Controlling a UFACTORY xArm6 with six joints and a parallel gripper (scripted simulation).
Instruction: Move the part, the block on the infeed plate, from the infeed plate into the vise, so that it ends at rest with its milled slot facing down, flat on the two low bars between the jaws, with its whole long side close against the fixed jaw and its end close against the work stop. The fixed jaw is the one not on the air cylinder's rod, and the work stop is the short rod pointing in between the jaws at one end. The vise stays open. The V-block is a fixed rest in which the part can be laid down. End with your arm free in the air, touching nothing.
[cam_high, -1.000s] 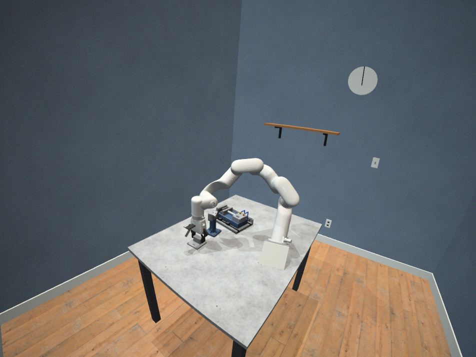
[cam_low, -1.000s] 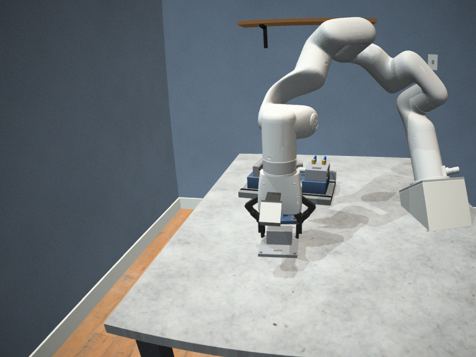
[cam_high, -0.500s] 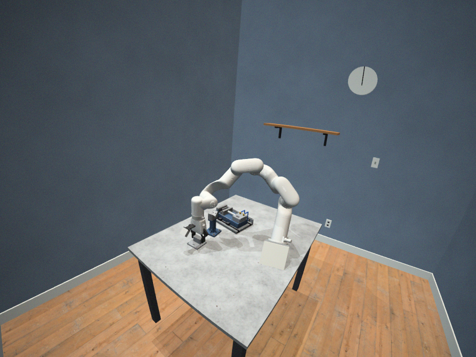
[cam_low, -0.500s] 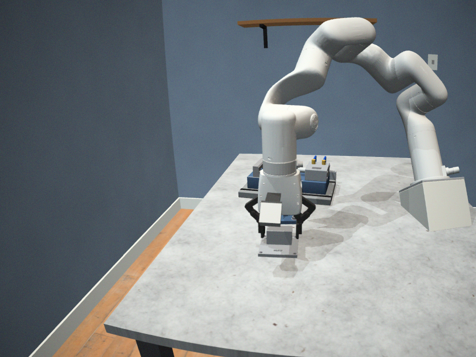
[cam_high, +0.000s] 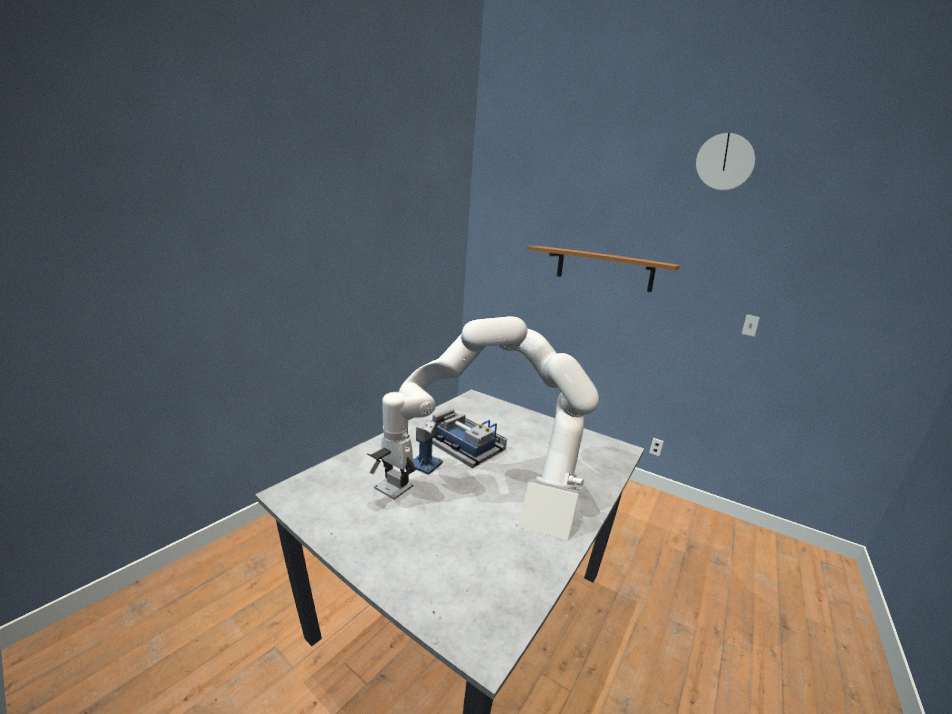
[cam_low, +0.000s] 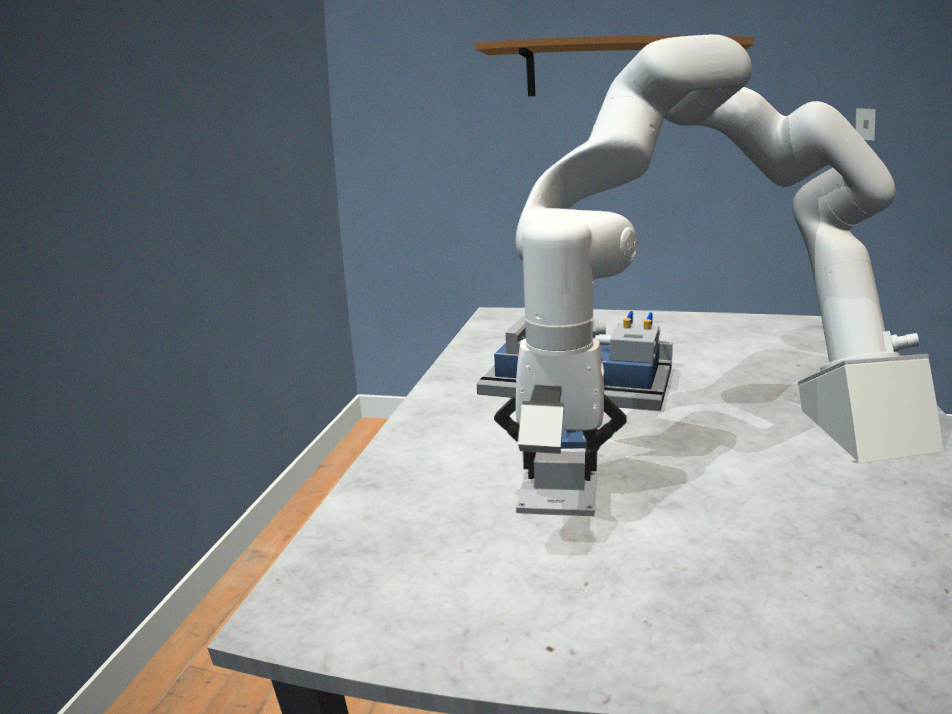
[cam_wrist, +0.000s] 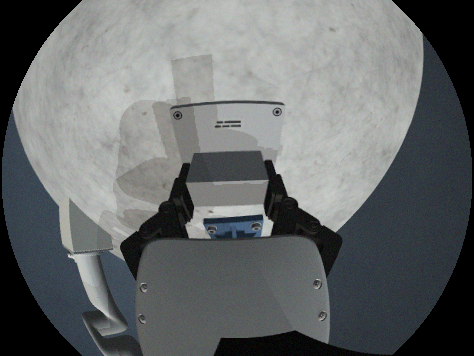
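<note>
My gripper is now 10 mm to the left of the part and 10 mm above it. From my hand the other things lie so: work stop post: 280 mm to the right, 130 mm ahead, 20 mm above; then work stop: 300 mm to the right, 130 mm ahead, 50 mm above; then infeed plate: 30 mm below, 10 mm to the left.
</note>
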